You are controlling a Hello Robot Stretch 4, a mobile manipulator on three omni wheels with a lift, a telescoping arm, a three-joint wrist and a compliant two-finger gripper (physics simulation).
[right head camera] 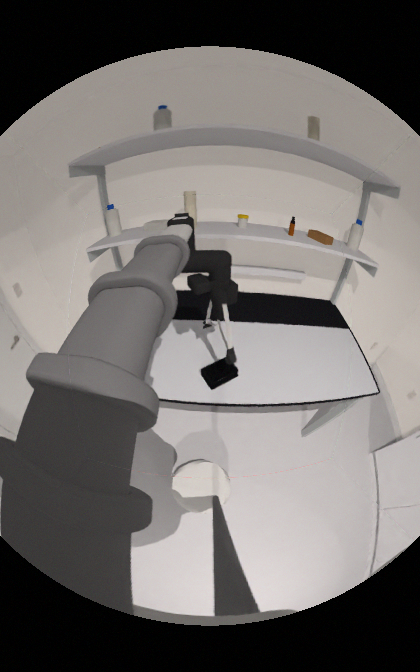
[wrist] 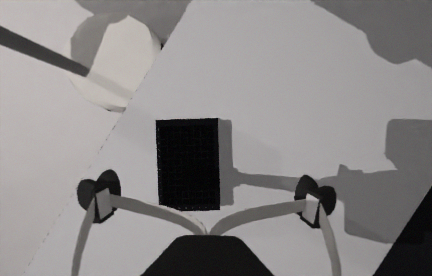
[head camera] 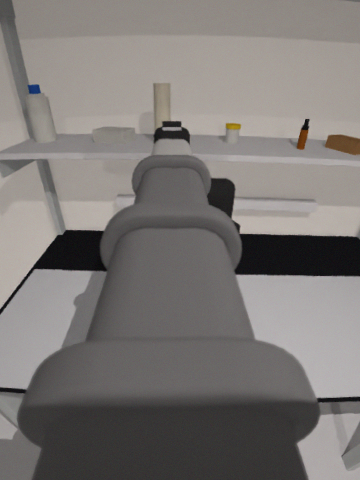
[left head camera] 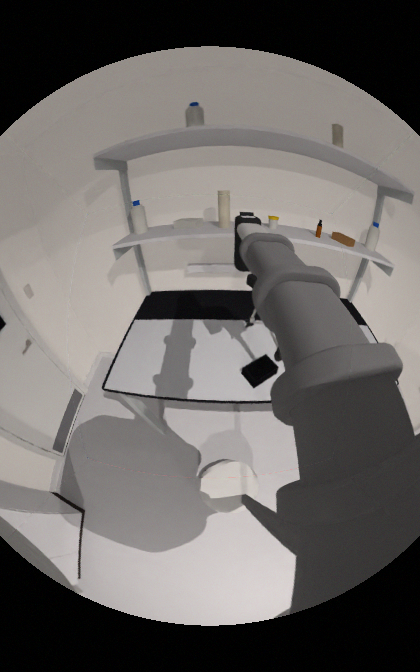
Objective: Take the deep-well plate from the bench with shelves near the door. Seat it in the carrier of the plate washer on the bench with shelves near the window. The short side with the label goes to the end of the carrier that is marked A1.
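Frame: origin at the robot's base, x ahead, y left, z up, level; centimetres.
Seen in the pictures: gripper, between the fingertips: (wrist: 208, 189); robot's base, origin of its link: (wrist: 126, 69).
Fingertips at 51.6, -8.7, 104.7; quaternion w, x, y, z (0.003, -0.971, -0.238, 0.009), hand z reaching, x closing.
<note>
Pixels of each thing's middle, then the offset from my fingertips to it, as dx, dy, dz. Level surfaces: height alone.
- deep-well plate, middle of its body: (wrist: 189, 163) -2.8, -1.1, -13.9
- bench top, height of its surface: dz -16.0
- lower shelf, height of its surface: dz +29.6
- blue-capped bottle, middle of its body: (head camera: 40, 113) +51.2, +54.3, +38.5
- beige cylinder, middle of its body: (head camera: 162, 114) +44.4, +11.8, +38.5
- yellow-lidded jar, middle of its body: (head camera: 232, 133) +47.5, -12.1, +32.6
- amber bottle, middle of its body: (head camera: 303, 134) +41.1, -34.3, +34.2
- brown box, middle of its body: (head camera: 347, 144) +41.6, -51.1, +31.6
The deep-well plate (left head camera: 259, 371) (right head camera: 219, 373) (wrist: 188, 165), a black block with a grid of wells, lies flat on the bench top (left head camera: 130, 360) (right head camera: 310, 360) (wrist: 280, 60) near its front edge. No label can be made out on it. The arm hides it in the head camera view. My gripper (left head camera: 263, 339) (right head camera: 219, 340) (wrist: 208, 189) is open and empty, pointing down above the bench. In the wrist view the plate's long sides point toward the gripper body, and its near end shows between the fingertips. The plate washer does not show in these views.
A lower shelf (head camera: 275, 150) (left head camera: 300, 237) (right head camera: 265, 232) behind the arm bears a blue-capped bottle (head camera: 41, 117), a beige cylinder (head camera: 162, 105), a yellow-lidded jar (head camera: 232, 134), an amber bottle (head camera: 302, 137) and a brown box (head camera: 344, 143). A round white object (left head camera: 227, 485) (right head camera: 200, 487) stands before the bench.
</note>
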